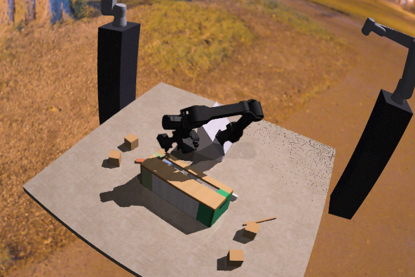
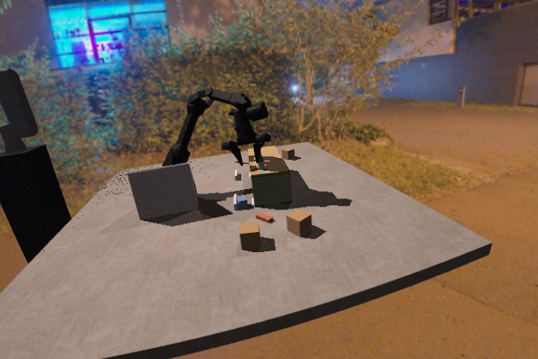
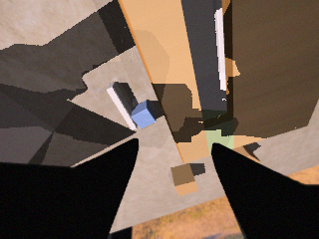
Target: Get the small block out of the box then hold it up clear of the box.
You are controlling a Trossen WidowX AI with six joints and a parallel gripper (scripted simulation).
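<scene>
Right now the small blue block is 13 cm below my gripper tip, 5 cm behind it and 3 cm to the right of it. Round my gripper tip: reddish piece 16 cm to the right, 15 cm below, 1 cm behind; then box 12 cm to the left, 9 cm below, 6 cm ahead; then thin stick 48 cm to the left, 15 cm below, 8 cm ahead.
</scene>
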